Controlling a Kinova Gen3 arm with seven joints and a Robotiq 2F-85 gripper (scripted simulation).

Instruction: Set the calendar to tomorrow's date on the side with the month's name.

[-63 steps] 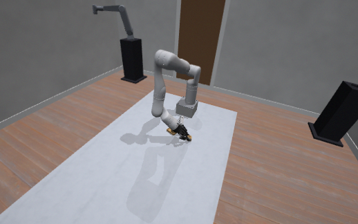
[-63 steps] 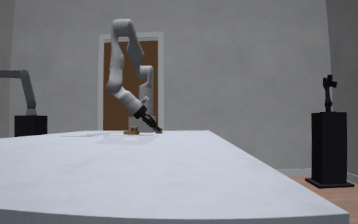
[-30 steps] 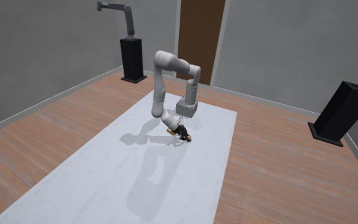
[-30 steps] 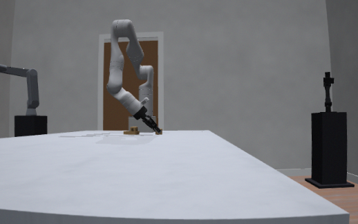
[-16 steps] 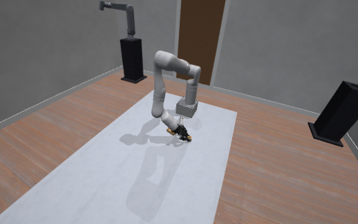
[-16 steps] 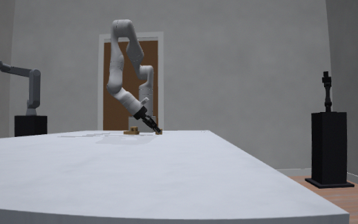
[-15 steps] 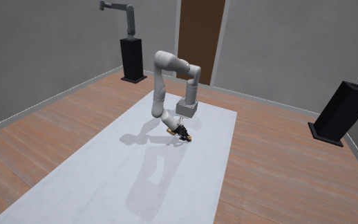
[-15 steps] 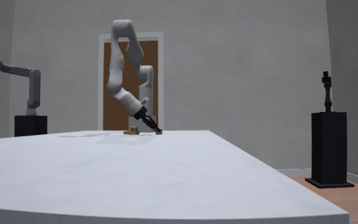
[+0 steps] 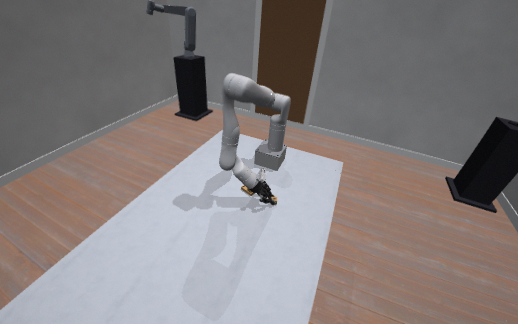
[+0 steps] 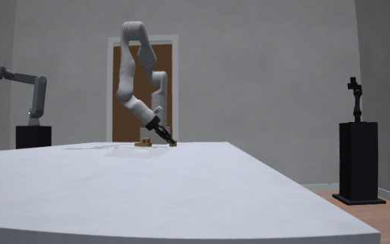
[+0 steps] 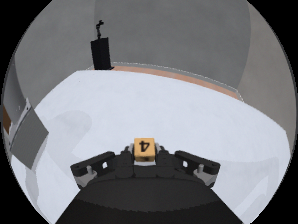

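Now: the wooden digit cube 1 cm to the left of my hand and 1 cm below it. From my hand the other things lie so: wooden calendar tray (14 cm to the right, 2 cm below, 2 cm behind).
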